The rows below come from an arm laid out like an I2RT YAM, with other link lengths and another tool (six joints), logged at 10 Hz.
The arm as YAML. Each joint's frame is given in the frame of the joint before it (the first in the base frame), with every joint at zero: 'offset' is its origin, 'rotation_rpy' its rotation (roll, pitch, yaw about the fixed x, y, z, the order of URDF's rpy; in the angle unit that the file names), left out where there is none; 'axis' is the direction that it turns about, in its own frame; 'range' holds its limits. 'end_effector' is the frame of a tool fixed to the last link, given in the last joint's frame.
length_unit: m
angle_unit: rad
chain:
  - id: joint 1
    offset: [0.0, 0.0, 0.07]
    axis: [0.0, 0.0, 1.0]
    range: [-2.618, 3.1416]
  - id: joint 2
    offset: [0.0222, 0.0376, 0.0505]
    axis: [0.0, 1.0, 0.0]
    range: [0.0, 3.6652]
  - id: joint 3
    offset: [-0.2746, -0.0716, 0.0]
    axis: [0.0, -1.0, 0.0]
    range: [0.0, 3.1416]
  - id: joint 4
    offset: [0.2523, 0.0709, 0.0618]
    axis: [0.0, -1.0, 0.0]
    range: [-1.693, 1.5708]
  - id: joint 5
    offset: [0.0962, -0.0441, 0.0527]
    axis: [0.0, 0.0, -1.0]
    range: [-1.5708, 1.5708]
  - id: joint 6
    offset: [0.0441, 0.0, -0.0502]
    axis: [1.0, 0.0, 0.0]
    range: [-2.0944, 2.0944]
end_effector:
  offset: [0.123, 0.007, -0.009]
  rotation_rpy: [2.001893, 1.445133, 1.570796]
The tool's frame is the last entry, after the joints.
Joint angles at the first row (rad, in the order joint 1, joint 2, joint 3, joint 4, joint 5, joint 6):
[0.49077 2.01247 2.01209 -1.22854 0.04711 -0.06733]
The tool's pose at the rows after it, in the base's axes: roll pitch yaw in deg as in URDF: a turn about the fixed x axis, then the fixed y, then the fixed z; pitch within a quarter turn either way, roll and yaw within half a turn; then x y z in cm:
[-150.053 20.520 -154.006 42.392 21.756 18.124]
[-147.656 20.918 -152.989 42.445 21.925 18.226]
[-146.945 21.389 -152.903 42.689 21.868 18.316]
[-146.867 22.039 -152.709 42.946 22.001 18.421]
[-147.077 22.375 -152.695 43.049 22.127 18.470]
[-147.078 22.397 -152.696 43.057 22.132 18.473]
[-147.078 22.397 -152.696 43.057 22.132 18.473]
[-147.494 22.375 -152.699 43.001 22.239 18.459]
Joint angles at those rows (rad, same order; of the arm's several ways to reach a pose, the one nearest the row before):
[0.51556 2.01245 2.01206 -1.21822 0.11310 -0.06734]
[0.53274 2.01248 2.01210 -1.21367 0.15507 -0.06770]
[0.53351 2.01247 2.01211 -1.20606 0.16767 -0.06846]
[0.53350 2.01246 2.01206 -1.19420 0.16842 -0.07191]
[0.53348 2.01246 2.01209 -1.18810 0.16497 -0.07231]
[0.53349 2.01246 2.01206 -1.18770 0.16499 -0.07229]
[0.53349 2.01246 2.01206 -1.18770 0.16499 -0.07229]
[0.53350 2.01249 2.01210 -1.18771 0.15774 -0.07229]

